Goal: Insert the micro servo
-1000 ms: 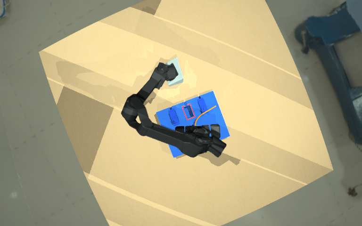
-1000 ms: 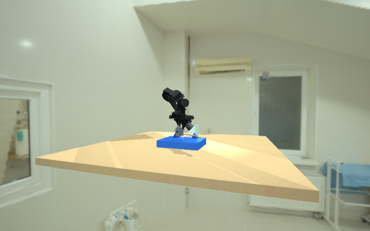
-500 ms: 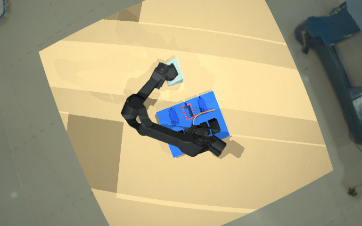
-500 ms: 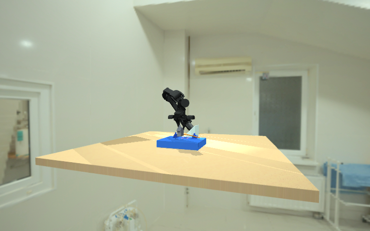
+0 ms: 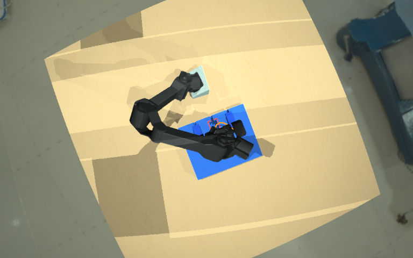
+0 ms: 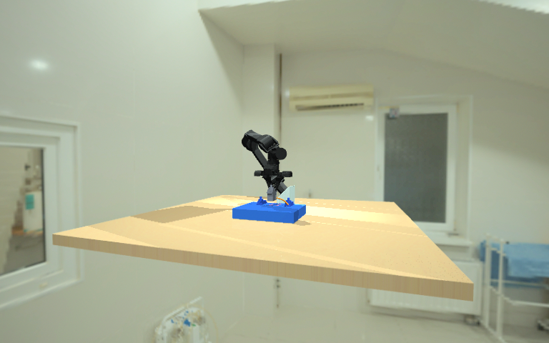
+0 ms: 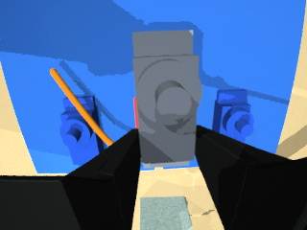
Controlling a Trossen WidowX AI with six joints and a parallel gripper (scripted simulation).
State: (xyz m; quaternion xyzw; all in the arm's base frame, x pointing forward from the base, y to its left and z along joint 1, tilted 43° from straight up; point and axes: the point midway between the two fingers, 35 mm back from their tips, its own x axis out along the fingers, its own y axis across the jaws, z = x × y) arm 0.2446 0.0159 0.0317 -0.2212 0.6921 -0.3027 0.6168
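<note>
My gripper tip is now 10 cm above the deck, 7 cm short of it and 1 cm to the left of it.
</note>
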